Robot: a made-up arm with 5 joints.
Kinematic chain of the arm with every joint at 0, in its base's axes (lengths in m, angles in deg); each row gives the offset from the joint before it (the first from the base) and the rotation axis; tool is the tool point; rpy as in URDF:
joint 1: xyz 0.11 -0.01 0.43 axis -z
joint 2: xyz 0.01 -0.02 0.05 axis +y
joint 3: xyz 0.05 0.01 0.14 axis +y
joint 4: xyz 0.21 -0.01 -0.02 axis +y
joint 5: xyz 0.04 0 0.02 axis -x
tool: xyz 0.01 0 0 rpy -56.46 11.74 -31.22
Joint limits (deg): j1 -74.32..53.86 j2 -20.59..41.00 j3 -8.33..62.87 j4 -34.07..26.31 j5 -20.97..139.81
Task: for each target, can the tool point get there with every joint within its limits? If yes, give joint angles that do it. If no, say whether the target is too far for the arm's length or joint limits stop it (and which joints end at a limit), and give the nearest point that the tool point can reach.
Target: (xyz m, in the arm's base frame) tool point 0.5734 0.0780 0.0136
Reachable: no: too far | nearest point 0.3839 0.0420 0.3272 | short by 0.368 m
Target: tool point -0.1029 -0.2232 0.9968
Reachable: no: too far | nearest point 0.2153 -0.1881 0.7663 | short by 0.394 m
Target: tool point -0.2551 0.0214 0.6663
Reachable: no: joint limits stop it (at a limit: joint 1, joint 2, joint 3, joint 4) | nearest point 0.1849 0.1829 0.7663 | short by 0.479 m
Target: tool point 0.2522 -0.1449 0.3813
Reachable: yes | joints 37.63 8.06 56.34 -5.80 108.59
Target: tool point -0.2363 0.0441 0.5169
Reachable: no: joint limits stop it (at a limit: joint 1, joint 2, joint 3, joint 4) | nearest point 0.1250 -0.0645 0.3027 | short by 0.434 m
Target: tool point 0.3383 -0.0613 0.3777
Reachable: yes | joints 7.77 15.43 41.01 10.02 87.11
